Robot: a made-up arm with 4 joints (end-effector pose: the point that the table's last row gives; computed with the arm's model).
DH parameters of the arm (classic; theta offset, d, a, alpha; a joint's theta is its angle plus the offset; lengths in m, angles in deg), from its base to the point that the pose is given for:
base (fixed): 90 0.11 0 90
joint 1: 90 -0.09 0.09 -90
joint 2: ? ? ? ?
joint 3: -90 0.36 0.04 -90
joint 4: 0 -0.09 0.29 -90
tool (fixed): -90 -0.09 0 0
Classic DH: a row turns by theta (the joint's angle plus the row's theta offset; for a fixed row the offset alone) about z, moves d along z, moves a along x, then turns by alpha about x.
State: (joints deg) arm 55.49 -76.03 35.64 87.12
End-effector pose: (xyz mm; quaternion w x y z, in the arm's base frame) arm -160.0 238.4 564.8 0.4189 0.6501 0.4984 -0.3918
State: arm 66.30 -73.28 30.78 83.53
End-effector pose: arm -166.9 155.3 615.5 0.3543 0.7058 0.5370 -0.2967
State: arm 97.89 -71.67 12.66 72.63
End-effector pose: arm -207.5 -171.5 658.7 0.1309 0.7977 0.5873 0.0400
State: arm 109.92 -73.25 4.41 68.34
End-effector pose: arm -229.2 -312.5 610.4 0.0351 0.8015 0.5683 0.1827
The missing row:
joint 2: -90 -0.34 0 90
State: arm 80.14 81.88 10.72 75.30
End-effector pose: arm 4.1 70.3 660.0 0.1002 0.7479 -0.6488 -0.0980
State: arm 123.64 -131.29 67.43 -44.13
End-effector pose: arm -651.0 -607.4 299.6 0.5871 -0.1694 0.3083 0.7291
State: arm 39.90 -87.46 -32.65 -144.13
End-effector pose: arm -544.0 55.9 172.3 0.5792 -0.4280 -0.2263 0.6558
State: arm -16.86 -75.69 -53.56 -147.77
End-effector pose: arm -477.8 64.5 -81.0 0.3682 -0.6617 -0.0961 0.6460
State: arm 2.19 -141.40 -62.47 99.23
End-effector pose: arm -37.4 290.1 329.1 0.1998 -0.5286 -0.6629 0.4911
